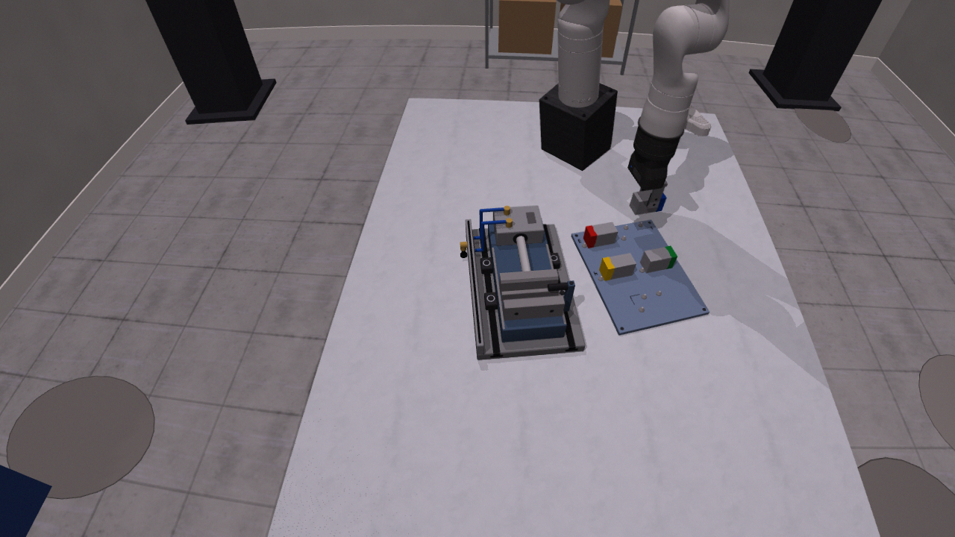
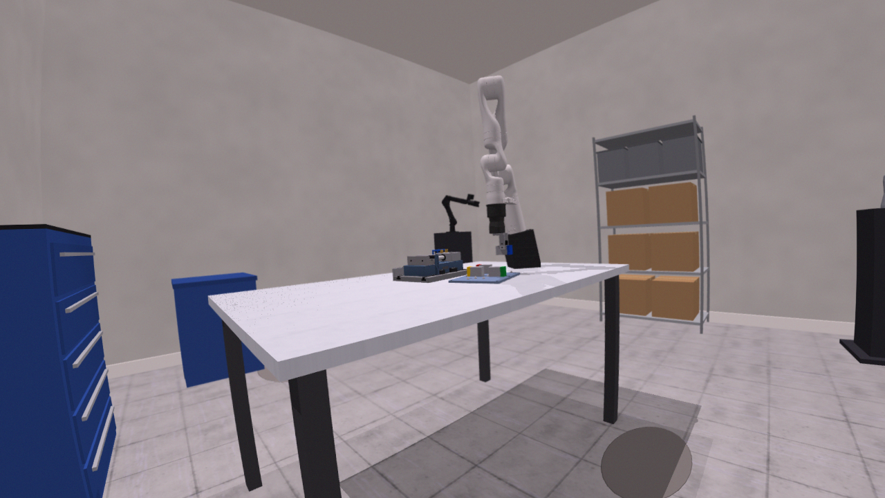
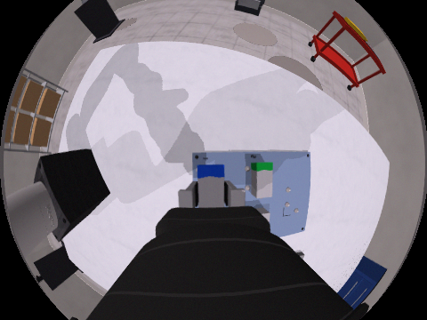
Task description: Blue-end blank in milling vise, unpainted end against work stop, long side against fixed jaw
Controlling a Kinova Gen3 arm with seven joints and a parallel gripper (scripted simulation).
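Now: hand 20 mm short of the red-ended blank, 90 mm to the left of it and 100 mm above it. Also, from my hand: blue-ended blank: 20 mm below; then blue plate: 100 mm ahead, 20 mm to the right, 120 mm below; then green-ended blank: 90 mm ahead, 20 mm to the left, 100 mm below.
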